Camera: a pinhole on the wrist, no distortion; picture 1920 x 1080 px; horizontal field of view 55.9 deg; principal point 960.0 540.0 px. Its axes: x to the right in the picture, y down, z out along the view. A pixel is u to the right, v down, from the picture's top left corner.
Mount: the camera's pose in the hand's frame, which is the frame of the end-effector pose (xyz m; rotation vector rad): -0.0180 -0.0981 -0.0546 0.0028 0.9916 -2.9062
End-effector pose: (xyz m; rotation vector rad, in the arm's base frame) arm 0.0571 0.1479 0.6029 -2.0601 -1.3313 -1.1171
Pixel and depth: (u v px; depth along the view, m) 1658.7 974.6 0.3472
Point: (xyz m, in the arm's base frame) -0.2524 0.3611 0.3713
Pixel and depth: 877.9 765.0 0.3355
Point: -0.1694 0.4321 0.4818
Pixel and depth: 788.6 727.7 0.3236
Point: -0.1547 0.4306 0.4969
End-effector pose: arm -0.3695 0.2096 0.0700 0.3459 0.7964 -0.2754
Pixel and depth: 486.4 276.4 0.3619
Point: -0.2430 -0.1529 0.1299
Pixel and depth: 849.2 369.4 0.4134
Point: -0.2854 -0.2005 0.1899
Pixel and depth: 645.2 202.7 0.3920
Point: -0.2397 -0.1679 0.1722
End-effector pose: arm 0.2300 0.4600 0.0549 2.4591 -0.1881 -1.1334
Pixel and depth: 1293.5 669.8 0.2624
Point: 0.0707 0.6814 -0.1040
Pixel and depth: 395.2 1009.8 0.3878
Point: 0.1402 0.7294 -0.3137
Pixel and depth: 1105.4 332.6 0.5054
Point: -0.1088 0.6811 -0.2850
